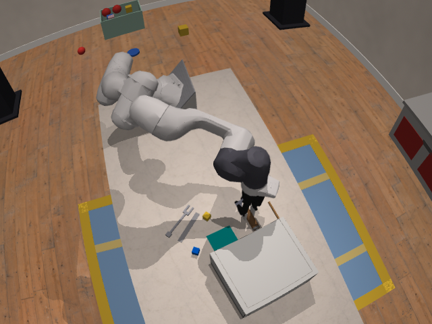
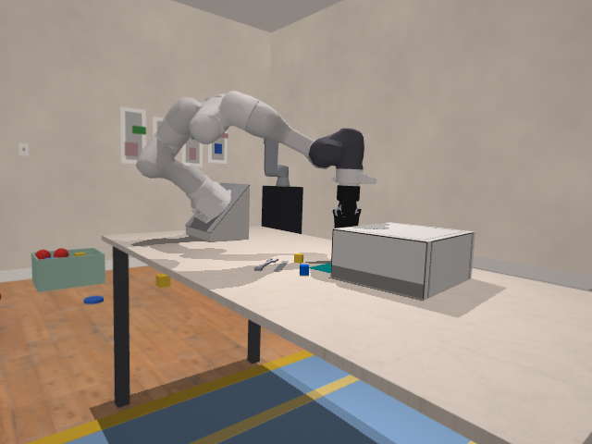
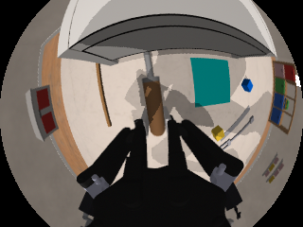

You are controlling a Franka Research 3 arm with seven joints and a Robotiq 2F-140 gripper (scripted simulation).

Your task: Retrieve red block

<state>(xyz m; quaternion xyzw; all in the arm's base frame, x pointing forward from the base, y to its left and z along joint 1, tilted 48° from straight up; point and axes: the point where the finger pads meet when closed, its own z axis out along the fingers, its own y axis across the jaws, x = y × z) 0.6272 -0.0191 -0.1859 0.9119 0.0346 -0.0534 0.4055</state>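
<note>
Now: hand 5 cm past the yellow cube, 16 cm to the left of it and 2 cm above it. Round my hand: long hooked tool: 16 cm ahead, 2 cm to the right, 2 cm below; thin wooden stick: 6 cm ahead, 11 cm to the left, 3 cm below; teal square: 7 cm ahead, 13 cm to the right, 4 cm below.
</note>
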